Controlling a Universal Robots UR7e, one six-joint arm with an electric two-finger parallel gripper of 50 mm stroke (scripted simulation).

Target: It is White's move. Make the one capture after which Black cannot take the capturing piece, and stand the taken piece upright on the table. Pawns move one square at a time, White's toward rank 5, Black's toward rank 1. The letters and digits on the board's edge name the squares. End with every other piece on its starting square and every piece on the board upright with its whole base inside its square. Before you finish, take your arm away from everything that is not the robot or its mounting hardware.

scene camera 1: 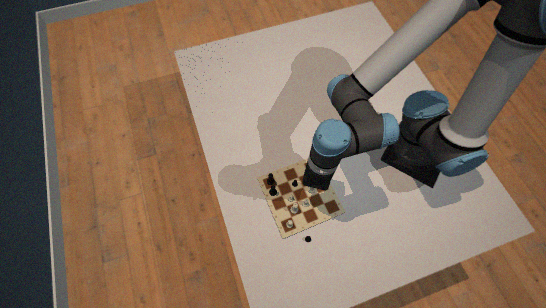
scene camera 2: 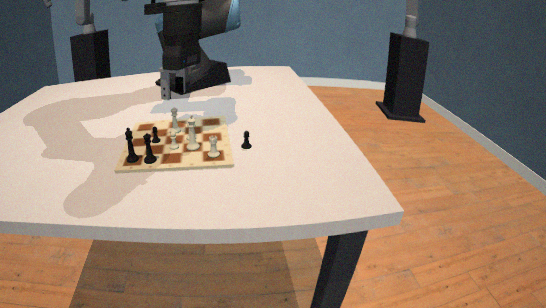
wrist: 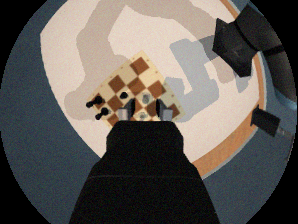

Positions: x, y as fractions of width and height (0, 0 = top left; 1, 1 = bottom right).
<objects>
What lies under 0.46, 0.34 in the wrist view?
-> A chessboard.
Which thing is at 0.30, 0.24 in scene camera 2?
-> My gripper.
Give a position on a chessboard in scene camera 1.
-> At 0.59, 0.67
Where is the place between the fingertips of my gripper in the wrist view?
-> At 0.49, 0.47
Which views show the chessboard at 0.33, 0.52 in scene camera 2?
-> Scene camera 1, scene camera 2 and the wrist view: all of them.
</objects>
